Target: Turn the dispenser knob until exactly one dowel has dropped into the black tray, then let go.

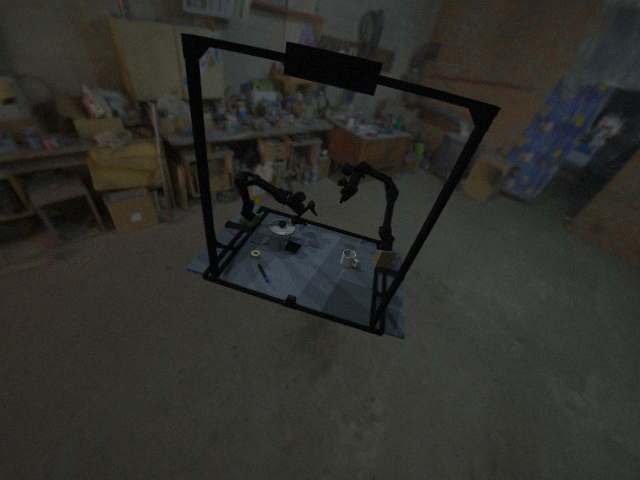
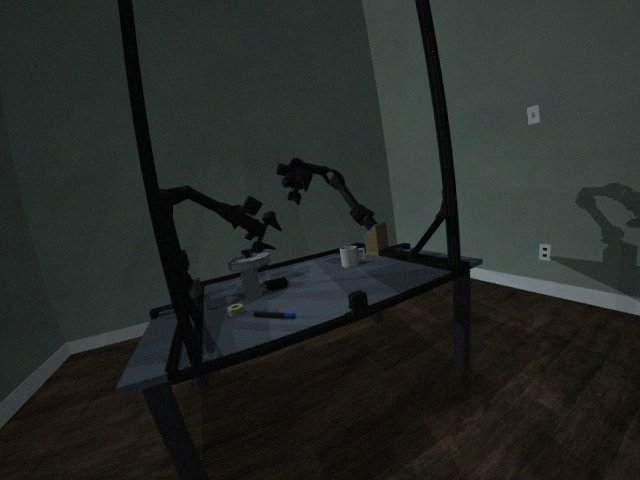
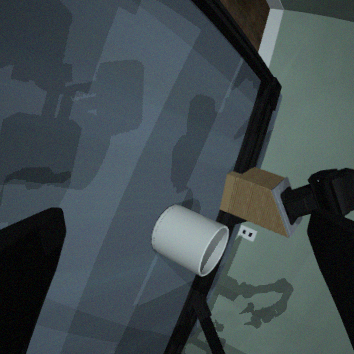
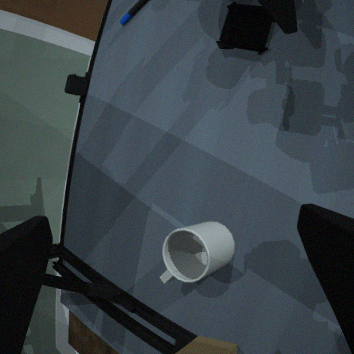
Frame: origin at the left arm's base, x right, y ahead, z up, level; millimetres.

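Seen in the pictures: left gripper, fingertip midpoint: [image 1: 312,220] [image 2: 278,239] [image 3: 190,222] [image 4: 290,25]; right gripper, fingertip midpoint: [image 1: 342,202] [image 2: 302,198] [image 4: 175,224]; left arm's base at its link origin: [image 1: 249,216]; right arm's base at its link origin: [image 1: 386,250] [image 2: 374,228] [image 3: 289,204].
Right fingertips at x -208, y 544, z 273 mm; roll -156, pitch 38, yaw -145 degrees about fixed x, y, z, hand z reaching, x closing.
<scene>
Pixels of each thing's top centre, then the offset from my right fingertips to it. "*": a spot on its surface instead.
- dispenser at its top centre: [image 2: 248,256] [image 1: 282,226] dz -194, dx +230, dy -259 mm
- black tray at its top centre: [image 4: 245,25] [image 2: 276,281] [image 1: 293,246] dz -317, dx +213, dy -171 mm
- white mug at a spot on its surface: [image 3: 187,239] [image 4: 207,230] * dz -283, dx +93, dy +128 mm
- tape roll at its top centre: [image 2: 235,306] [image 1: 255,253] dz -316, dx +419, dy -301 mm
- blue-tipped marker at its top centre: [image 2: 273,312] [image 1: 263,271] dz -325, dx +499, dy -172 mm
The dispenser [image 1: 282,230] [image 2: 251,285] stands at the left of the table, with a pale round top on a grey column. Its dark knob [image 1: 282,223] [image 2: 247,253] sits on top. The black tray [image 1: 293,247] [image 2: 276,283] [image 4: 246,27] lies beside the column. No dowel can be made out in its dark inside. My left gripper [image 1: 308,215] [image 2: 277,238] [image 3: 190,222] is open and empty, above and to the right of the dispenser top, apart from the knob. My right gripper [image 1: 341,191] [image 2: 296,195] [image 4: 175,224] is open and empty, high above the table.
A white mug [image 1: 348,258] [image 2: 348,256] [image 3: 187,239] [image 4: 215,247] stands at the right, near a wooden block [image 1: 384,259] [image 2: 376,239] [image 3: 255,197]. A tape roll [image 1: 255,254] [image 2: 235,310] and a blue-tipped marker [image 1: 263,272] [image 2: 273,314] lie in front of the dispenser. A black frame surrounds the table.
</scene>
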